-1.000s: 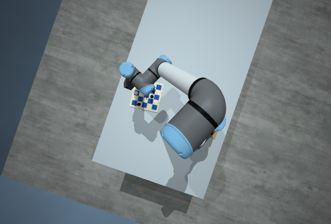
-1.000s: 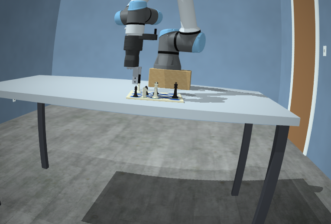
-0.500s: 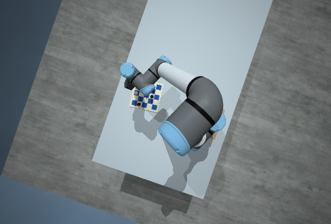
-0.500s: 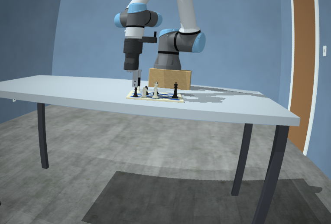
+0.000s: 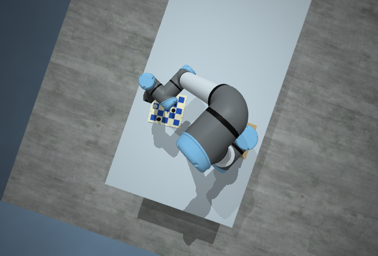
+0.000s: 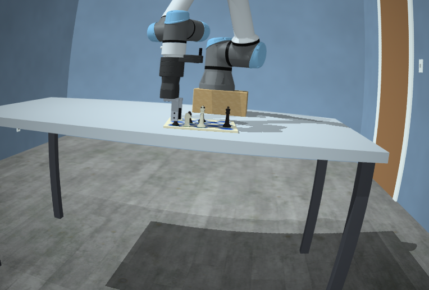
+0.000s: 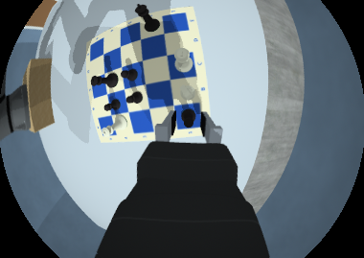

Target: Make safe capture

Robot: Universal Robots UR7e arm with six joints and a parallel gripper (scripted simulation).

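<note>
Right now the tall black piece is 140 mm to the left of my hand and 80 mm behind it. The rest, counted from my hand: white pawn-like piece (110 mm behind, 30 mm to the right, 10 mm below).
</note>
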